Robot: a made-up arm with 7 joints.
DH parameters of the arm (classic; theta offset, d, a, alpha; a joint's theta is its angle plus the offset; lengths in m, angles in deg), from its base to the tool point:
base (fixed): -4.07 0 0 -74.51
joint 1: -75.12 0.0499 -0.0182 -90
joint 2: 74 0.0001 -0.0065 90
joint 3: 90 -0.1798 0.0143 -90
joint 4: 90 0.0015 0.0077 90
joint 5: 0 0.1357 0 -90
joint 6: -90 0 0.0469 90
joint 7: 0 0 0 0
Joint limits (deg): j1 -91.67..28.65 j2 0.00..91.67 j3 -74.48..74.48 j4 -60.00..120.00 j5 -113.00..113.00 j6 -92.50..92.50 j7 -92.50..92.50
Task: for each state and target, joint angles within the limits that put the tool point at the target. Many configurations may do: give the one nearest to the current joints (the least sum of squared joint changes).
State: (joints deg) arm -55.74 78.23 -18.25 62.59 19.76 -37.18 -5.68
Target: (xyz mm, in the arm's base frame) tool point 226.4 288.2 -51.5
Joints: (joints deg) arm -41.58 77.37 -22.98 50.50 20.12 -48.62 -5.68
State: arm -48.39 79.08 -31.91 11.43 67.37 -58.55 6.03
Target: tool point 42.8 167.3 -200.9
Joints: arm -9.51 75.65 -59.21 -3.20 66.23 -67.29 6.03
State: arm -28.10 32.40 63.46 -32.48 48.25 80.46 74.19
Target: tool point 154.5 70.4 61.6
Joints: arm -63.79 13.86 6.38 -59.19 36.15 64.95 74.19
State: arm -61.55 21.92 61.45 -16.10 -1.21 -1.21 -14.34
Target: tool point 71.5 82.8 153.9
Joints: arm -91.67 46.38 19.61 -45.14 0.01 -5.26 -14.34
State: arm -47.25 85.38 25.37 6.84 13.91 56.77 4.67
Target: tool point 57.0 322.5 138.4
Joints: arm -51.11 82.72 62.68 13.78 22.77 65.21 4.67
